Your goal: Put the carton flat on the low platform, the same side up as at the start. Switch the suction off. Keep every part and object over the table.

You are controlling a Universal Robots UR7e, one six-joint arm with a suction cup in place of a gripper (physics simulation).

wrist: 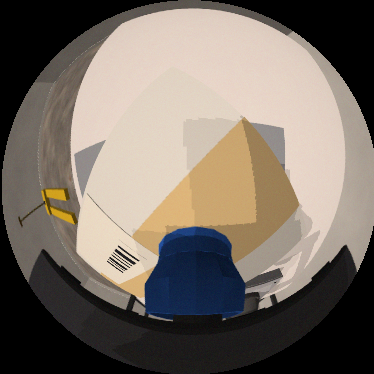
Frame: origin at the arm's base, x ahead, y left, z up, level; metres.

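Seen in the pictures: hand, tool point: (196, 232).
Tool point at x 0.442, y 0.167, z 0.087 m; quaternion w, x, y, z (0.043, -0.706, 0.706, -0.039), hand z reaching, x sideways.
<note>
A point is followed by its place in that frame.
The carton (145, 145) fills the middle of the wrist view. It has a pale cream area, a broad tan area and a barcode label at the lower left. My blue suction cup (195, 235) is against the carton's near part and holds it; the contact itself is hidden. The low grey platform (270, 137) @(x 0.503, y 0.075, z 0.004 m) shows past the carton's right corner and also past its left edge. The carton hides the middle of the platform. I cannot tell how much height, if any, is between the carton's underside and the platform.
The pale table top (210, 40) @(x 0.741, y 0.127, z -0.044 m) reaches beyond the carton, and its left edge borders a brownish floor. A yellow two-pronged object (48, 202) with a thin handle stands off the table at the left. Shadows fall across the carton and the table at the right.
</note>
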